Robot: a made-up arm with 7 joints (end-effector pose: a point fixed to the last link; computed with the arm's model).
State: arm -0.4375 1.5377 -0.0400 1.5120 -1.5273 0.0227 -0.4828
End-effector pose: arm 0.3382 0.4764 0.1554 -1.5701 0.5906 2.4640
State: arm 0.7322 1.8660 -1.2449 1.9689 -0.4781 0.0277 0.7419
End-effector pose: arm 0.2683 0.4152 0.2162 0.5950 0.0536 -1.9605
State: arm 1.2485 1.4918 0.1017 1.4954 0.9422 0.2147 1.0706
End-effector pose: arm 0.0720 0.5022 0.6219 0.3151 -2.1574 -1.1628
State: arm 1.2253 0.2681 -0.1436 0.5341 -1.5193 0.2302 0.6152
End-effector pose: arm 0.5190 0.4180 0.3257 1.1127 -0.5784 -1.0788
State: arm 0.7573 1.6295 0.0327 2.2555 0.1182 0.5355 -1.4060
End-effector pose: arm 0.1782 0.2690 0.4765 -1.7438 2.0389 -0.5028
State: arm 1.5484 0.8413 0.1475 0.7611 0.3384 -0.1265 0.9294
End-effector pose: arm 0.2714 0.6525 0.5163 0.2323 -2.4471 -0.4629
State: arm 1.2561 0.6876 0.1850 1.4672 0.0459 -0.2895 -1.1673
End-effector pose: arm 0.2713 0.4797 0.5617 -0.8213 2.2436 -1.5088
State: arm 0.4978 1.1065 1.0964 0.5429 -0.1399 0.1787 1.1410
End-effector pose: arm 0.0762 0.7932 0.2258 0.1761 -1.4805 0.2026
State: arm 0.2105 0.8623 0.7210 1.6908 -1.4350 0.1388 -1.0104
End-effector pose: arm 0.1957 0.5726 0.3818 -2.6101 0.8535 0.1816
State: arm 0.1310 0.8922 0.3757 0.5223 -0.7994 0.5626 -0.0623
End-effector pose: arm 0.1778 0.7008 0.0488 1.3483 0.1364 -0.1713
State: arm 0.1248 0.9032 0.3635 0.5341 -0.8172 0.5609 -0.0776
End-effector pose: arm 0.1798 0.7015 0.0542 1.3897 0.1421 -0.2051
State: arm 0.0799 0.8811 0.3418 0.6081 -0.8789 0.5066 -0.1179
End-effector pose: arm 0.1900 0.6914 0.0475 1.4646 0.0876 -0.3608
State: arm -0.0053 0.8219 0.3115 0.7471 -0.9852 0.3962 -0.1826
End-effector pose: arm 0.2060 0.6667 0.0263 1.5403 -0.0532 -0.6358
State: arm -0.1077 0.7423 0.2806 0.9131 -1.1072 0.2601 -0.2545
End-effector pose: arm 0.2192 0.6307 -0.0021 1.5647 -0.2608 -0.9340
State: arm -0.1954 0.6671 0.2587 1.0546 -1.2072 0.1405 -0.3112
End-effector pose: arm 0.2243 0.5957 -0.0261 1.5361 -0.4631 -1.1506
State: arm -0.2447 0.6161 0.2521 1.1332 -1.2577 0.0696 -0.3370
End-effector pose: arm 0.2236 0.5746 -0.0400 1.4950 -0.5836 -1.2445
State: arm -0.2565 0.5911 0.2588 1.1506 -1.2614 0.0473 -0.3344
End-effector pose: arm 0.2211 0.5690 -0.0463 1.4660 -0.6136 -1.2452
